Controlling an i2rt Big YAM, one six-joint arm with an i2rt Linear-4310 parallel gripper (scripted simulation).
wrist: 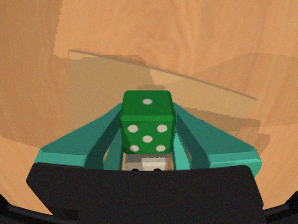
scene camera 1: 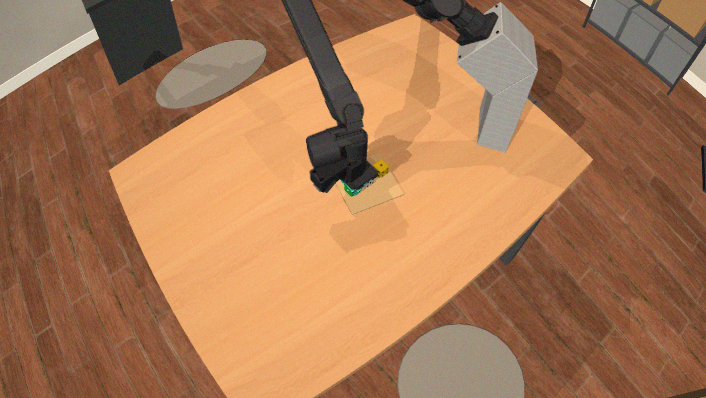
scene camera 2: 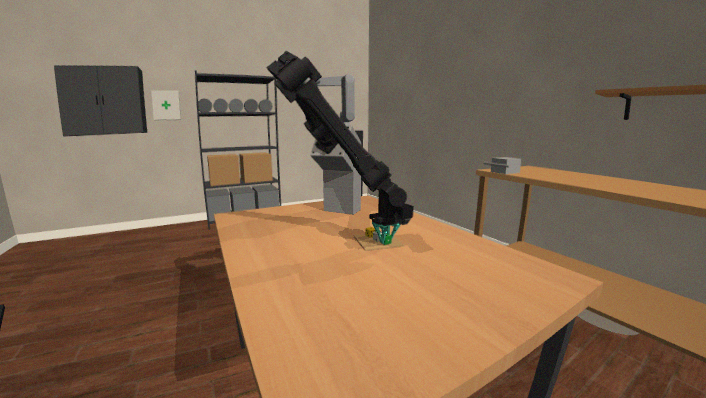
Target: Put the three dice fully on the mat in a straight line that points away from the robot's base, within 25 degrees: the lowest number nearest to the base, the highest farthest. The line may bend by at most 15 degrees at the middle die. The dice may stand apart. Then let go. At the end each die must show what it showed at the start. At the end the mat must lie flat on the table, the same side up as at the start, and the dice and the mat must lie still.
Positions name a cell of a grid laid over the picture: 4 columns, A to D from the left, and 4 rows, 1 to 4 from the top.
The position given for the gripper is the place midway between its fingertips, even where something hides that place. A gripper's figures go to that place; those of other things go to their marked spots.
Scene:
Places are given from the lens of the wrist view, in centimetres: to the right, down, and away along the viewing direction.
gripper (wrist: B2): 0, 0, 13
tan mat (wrist: B2): -4, -2, 12
white die (wrist: B3): -1, 4, 13

